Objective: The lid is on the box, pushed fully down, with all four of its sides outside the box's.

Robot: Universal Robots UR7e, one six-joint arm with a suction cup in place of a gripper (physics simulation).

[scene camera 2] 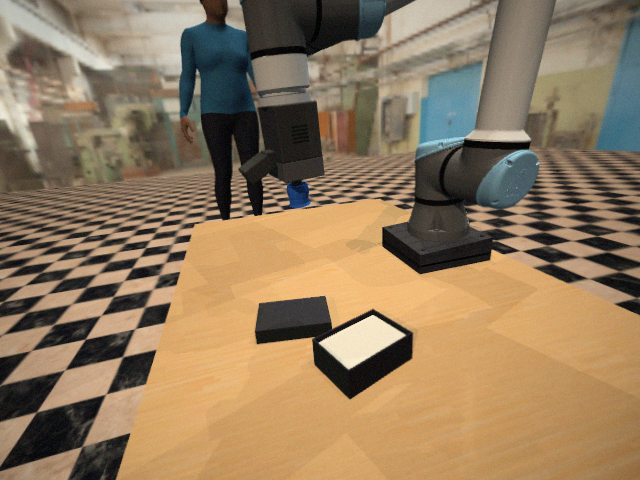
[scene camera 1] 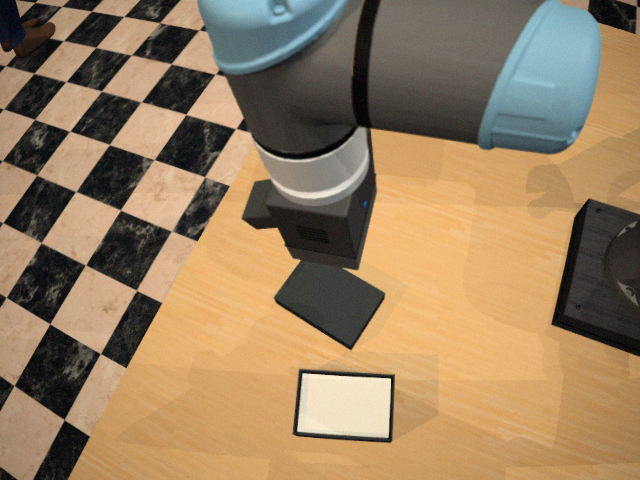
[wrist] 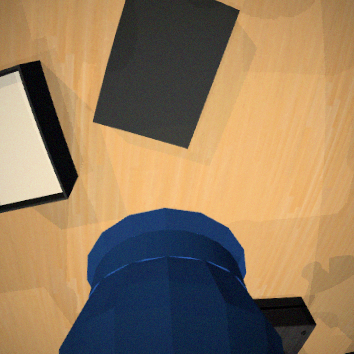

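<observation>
The dark lid lies flat on the table, top side up, turned at an angle to the box and apart from it. The black box stands upright and open, with a cream-coloured surface showing inside its rim. My blue suction cup hangs in the air well above the table and holds nothing. In scene camera 1 the cup is hidden behind the tool body, which overlaps the lid's far edge. In the wrist view the lid lies ahead of the cup and the box to the left.
The robot's dark base plate stands on the wooden table, to the right in both scene views. The table's left edge borders a chequered floor. A person stands beyond the table's far edge.
</observation>
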